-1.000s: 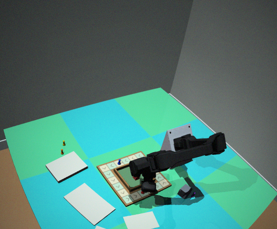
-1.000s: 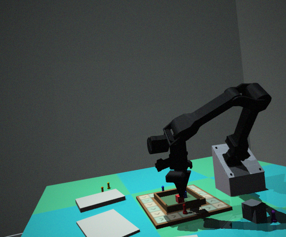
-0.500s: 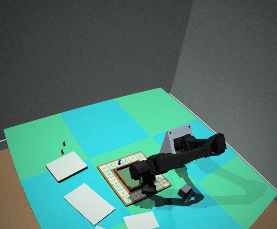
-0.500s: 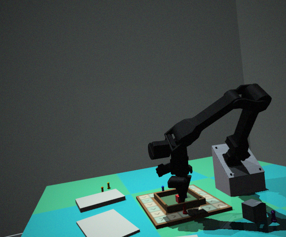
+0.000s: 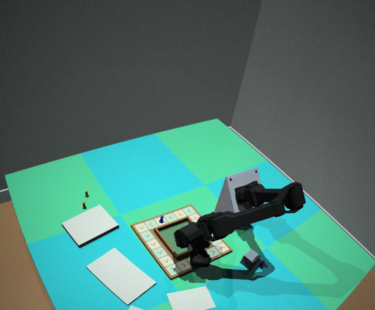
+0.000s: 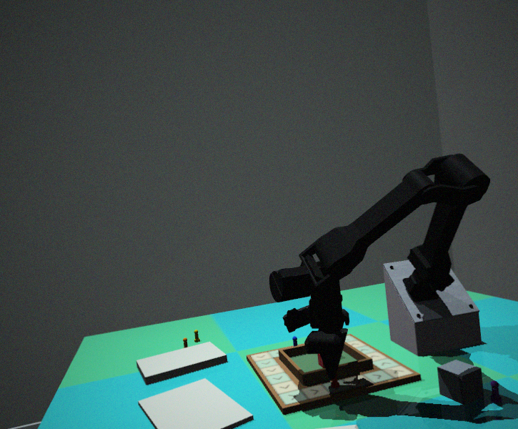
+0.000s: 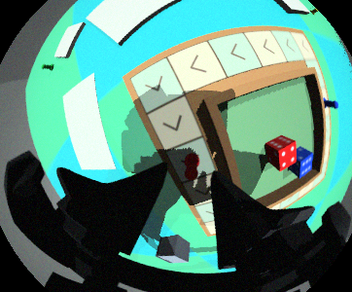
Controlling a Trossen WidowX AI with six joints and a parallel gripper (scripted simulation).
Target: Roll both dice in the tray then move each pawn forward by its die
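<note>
Now: gripper tip 10 mm above the red pawn. Also, from my gripper tip: purple pawn 240 mm behind, 130 mm to the left, 20 mm below; grey cube 200 mm behind, 100 mm to the left, 10 mm below; blue pawn 220 mm to the right, 20 mm ahead, 10 mm below.
</note>
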